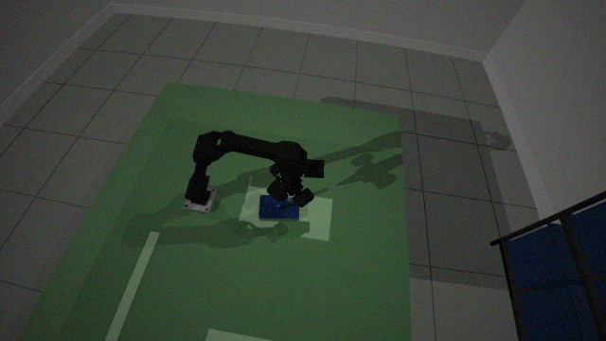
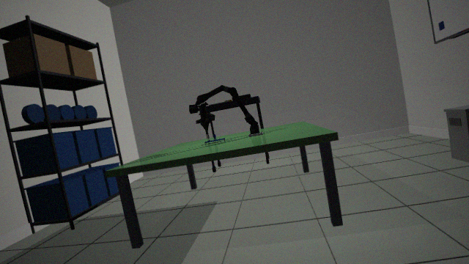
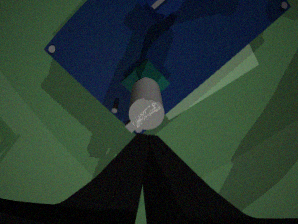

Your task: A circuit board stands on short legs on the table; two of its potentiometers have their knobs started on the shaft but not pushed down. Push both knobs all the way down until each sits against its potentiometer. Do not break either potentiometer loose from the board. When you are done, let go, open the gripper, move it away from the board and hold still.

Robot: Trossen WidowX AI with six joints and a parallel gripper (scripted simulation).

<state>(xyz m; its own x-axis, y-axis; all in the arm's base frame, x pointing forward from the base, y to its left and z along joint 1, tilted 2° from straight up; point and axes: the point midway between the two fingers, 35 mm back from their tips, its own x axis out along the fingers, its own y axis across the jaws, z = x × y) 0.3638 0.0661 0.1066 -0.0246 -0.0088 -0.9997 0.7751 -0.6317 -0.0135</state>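
Now: the pale knob 4 cm below my gripper tip.
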